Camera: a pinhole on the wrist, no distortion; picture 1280 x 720 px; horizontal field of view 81.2 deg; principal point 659.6 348.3 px. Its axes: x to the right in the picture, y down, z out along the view. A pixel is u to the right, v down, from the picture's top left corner.
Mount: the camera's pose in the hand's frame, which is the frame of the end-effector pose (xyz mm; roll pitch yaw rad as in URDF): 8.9 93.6 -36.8 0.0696 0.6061 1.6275
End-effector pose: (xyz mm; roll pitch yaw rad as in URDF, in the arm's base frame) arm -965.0 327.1 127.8 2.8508 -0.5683 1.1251
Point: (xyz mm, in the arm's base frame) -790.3 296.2 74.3
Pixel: 434 376
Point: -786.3 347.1 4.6
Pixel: 179 379
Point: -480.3 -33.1 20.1
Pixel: 1084 629
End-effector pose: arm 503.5 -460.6 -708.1 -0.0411 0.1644 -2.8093
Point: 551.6 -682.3 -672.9
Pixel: 957 301
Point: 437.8 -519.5 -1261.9
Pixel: behind the camera
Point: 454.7 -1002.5 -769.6
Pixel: outside the picture
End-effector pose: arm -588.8 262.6 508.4 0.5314 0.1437 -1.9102
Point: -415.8 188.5 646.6
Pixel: 1122 451
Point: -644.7 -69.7 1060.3
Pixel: 536 72
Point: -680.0 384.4 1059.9
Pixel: 271 655
